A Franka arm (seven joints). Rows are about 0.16 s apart.
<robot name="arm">
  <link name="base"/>
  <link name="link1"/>
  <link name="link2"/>
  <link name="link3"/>
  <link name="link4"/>
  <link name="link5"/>
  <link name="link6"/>
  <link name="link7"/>
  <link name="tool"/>
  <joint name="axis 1" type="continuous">
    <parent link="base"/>
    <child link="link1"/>
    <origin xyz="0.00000 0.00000 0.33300" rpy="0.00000 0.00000 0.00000"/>
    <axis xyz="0 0 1"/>
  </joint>
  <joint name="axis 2" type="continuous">
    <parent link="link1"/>
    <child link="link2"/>
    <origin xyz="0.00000 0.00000 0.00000" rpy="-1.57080 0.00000 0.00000"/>
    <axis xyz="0 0 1"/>
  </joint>
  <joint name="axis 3" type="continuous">
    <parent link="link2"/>
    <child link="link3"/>
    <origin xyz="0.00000 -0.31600 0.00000" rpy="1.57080 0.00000 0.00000"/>
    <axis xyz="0 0 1"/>
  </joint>
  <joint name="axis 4" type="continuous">
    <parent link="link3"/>
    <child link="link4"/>
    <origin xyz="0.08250 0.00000 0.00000" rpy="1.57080 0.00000 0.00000"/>
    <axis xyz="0 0 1"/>
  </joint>
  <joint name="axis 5" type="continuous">
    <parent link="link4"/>
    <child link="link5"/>
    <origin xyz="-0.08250 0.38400 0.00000" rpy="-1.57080 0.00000 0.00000"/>
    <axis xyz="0 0 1"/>
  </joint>
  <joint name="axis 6" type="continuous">
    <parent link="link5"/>
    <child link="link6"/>
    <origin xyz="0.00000 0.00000 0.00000" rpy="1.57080 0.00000 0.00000"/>
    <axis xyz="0 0 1"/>
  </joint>
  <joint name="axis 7" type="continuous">
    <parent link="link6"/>
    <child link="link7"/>
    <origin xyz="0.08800 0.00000 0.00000" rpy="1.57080 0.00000 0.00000"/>
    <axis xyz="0 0 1"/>
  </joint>
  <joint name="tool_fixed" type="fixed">
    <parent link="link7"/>
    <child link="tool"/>
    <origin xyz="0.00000 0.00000 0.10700" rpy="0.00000 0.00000 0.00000"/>
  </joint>
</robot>
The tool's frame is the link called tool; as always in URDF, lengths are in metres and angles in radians. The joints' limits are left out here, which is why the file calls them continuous.
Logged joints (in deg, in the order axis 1, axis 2, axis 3, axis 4, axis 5, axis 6, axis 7), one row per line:
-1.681, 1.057, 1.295, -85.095, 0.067, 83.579, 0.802
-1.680, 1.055, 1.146, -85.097, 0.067, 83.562, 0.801
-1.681, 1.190, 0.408, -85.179, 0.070, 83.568, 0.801
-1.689, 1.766, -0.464, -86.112, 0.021, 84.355, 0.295
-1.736, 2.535, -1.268, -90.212, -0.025, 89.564, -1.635
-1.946, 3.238, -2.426, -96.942, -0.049, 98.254, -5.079
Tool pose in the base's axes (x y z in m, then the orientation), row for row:
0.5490, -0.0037, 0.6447, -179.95, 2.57, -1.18
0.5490, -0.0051, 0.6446, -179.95, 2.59, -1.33
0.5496, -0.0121, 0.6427, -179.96, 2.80, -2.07
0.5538, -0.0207, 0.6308, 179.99, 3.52, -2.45
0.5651, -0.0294, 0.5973, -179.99, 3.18, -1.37
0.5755, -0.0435, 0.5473, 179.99, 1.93, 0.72
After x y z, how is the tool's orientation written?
As angles about the fixed x, y, z axes (roll, pitch, yaw), in degrees.
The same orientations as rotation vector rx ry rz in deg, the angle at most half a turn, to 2 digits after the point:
-179.87, 1.85, 4.03
-179.86, 2.09, 4.07
-179.83, 3.25, 4.39
-179.81, 3.84, 5.53
-179.87, 2.15, 4.99
179.95, 1.13, -3.03

